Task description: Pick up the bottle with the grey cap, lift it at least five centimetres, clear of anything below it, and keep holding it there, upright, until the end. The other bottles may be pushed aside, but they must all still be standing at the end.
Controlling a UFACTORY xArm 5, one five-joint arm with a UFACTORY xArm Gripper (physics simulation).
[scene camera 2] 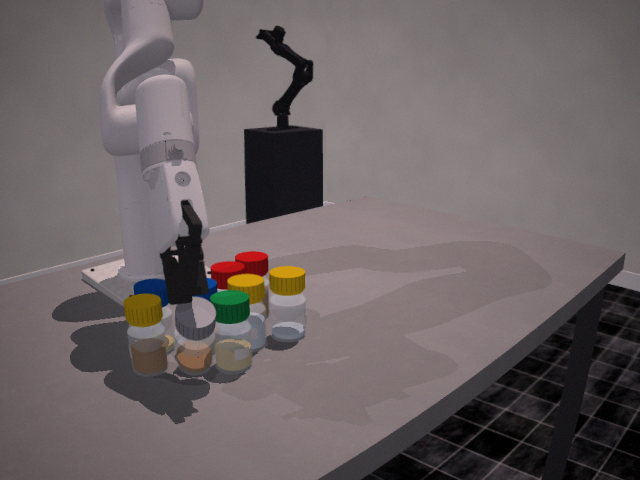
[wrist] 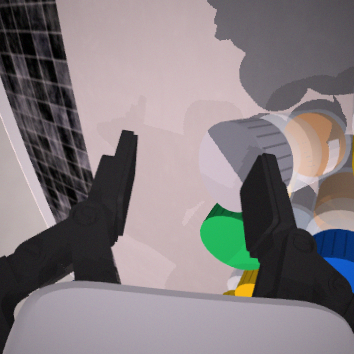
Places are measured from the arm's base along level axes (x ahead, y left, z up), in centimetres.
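Pixels of known places: gripper, between the fingertips: (scene camera 2: 188,299) (wrist: 193,162); arm's base, origin of its link: (scene camera 2: 147,271).
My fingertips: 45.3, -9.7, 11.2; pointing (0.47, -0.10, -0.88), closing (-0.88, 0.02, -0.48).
Ahead of a thing's pixels: the offset from my fingertips to its middle, as dx, dy, dz. "spot": to the spot under its first point. Level surfaces: height alone.
The bottle with the grey cap @(-3.6, +1.8, -7.2) (scene camera 2: 195,324) (wrist: 272,145) stands in the front row, between a yellow-capped bottle @(-9.1, -3.5, -7.8) (scene camera 2: 143,311) and the green-capped bottle @(-3.6, +7.6, -7.8) (scene camera 2: 230,306) (wrist: 225,241). It leans toward the scene camera, with its cap top tipped forward. My gripper (scene camera 2: 180,299) (wrist: 193,162) is open and empty, just behind the grey cap in the scene view. In the wrist view its right finger overlaps the grey cap and seems to touch it; the cap lies partly between the fingers. The far finger and any contact are hidden in the scene view.
Behind the front row stand two blue-capped bottles @(spot: -12.2, -1.0, -2.5) (scene camera 2: 150,290) @(spot: -8.6, +6.8, -2.5) (scene camera 2: 208,287), two yellow-capped bottles @(-8.3, +12.7, -7.8) (scene camera 2: 246,288) @(-7.9, +19.7, -7.8) (scene camera 2: 287,280) and two red-capped bottles @(-15.3, +13.3, -7.8) (scene camera 2: 227,274) @(-17.7, +19.0, -7.8) (scene camera 2: 251,263), all upright. They stand close together on the table @(dz -13.0) (scene camera 2: 392,330).
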